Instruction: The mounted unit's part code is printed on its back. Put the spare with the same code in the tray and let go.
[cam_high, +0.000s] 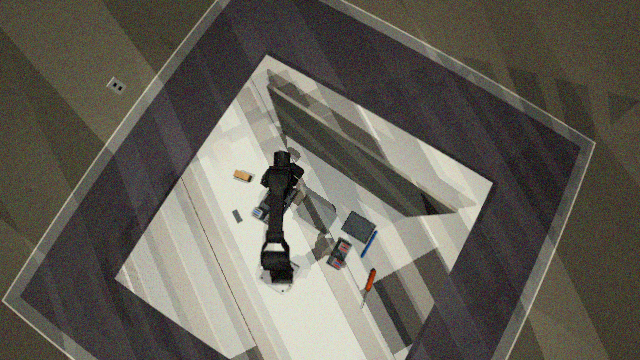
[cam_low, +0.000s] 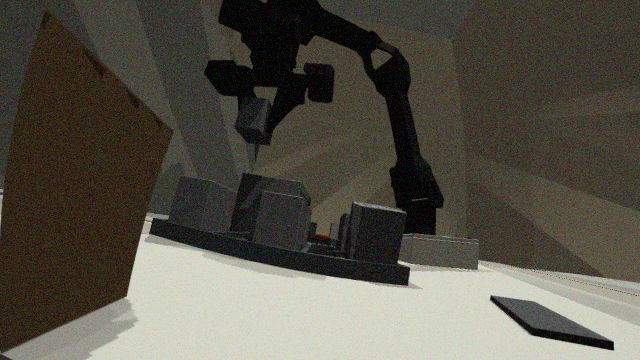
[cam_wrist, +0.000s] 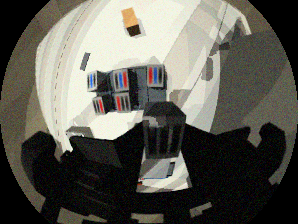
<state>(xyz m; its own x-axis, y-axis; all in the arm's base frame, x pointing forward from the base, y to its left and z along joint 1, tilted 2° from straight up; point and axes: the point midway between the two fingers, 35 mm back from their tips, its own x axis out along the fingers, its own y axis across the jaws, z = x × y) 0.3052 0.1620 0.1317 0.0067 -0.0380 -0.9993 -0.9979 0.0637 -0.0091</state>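
Now: the grey square tray 350 mm to the right of my gripper tip, 140 mm below it and 20 mm ahead of it. Also, from my gripper tip: blue pen 430 mm to the right, 140 mm below, 20 mm behind; dark panel 210 mm ahead, 170 mm to the right, 80 mm above; brown block 230 mm to the left, 120 mm below, 40 mm behind.
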